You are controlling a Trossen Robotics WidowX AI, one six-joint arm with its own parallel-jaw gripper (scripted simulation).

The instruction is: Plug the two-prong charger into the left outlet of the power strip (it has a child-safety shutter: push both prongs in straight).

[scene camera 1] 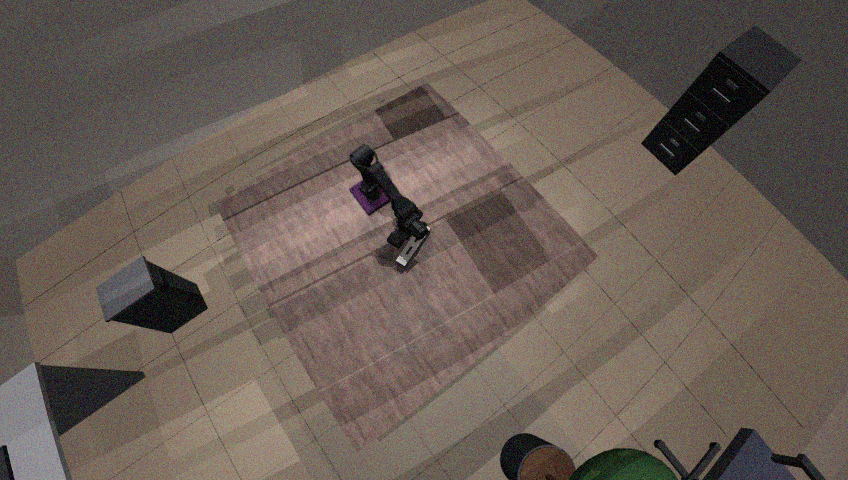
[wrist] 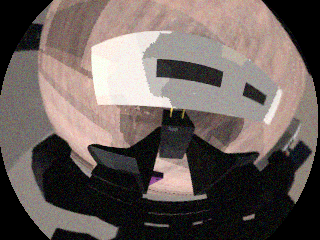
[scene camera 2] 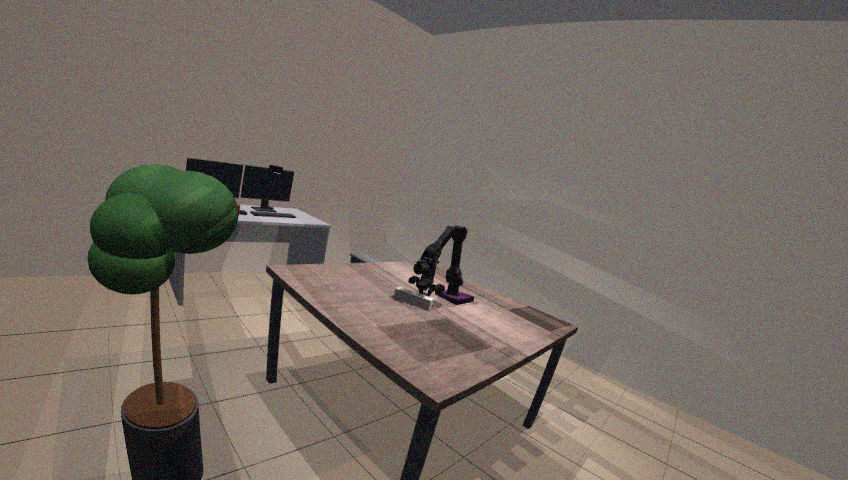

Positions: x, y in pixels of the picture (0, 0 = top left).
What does my gripper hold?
A dark two-prong charger.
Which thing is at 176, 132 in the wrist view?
A dark two-prong charger.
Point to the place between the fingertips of my gripper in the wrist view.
172, 130
